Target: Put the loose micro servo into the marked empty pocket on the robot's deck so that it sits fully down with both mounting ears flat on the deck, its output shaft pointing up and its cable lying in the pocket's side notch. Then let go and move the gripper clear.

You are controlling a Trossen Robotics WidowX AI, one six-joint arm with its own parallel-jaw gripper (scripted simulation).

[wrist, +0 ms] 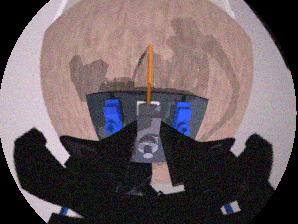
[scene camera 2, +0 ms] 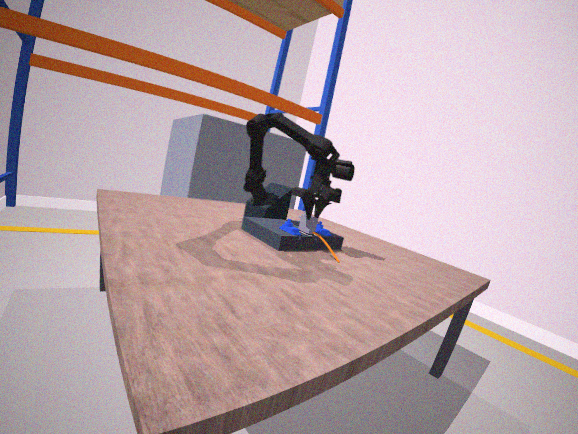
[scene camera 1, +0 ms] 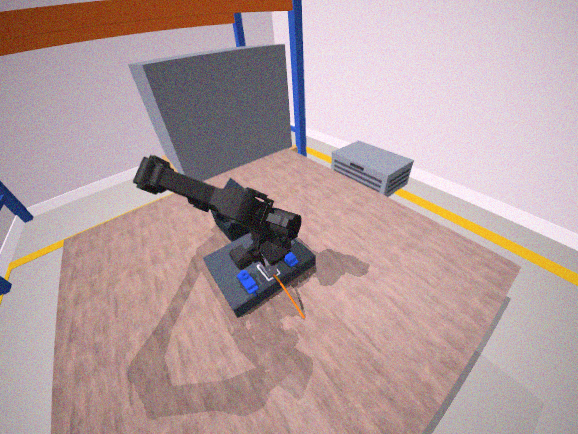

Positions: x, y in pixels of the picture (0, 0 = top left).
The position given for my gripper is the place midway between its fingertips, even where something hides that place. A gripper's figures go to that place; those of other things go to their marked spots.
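Labels:
My gripper [wrist: 148, 123] sits 100 mm from the lens, and there's a grey micro servo [wrist: 149, 118] at 80 mm from the lens.

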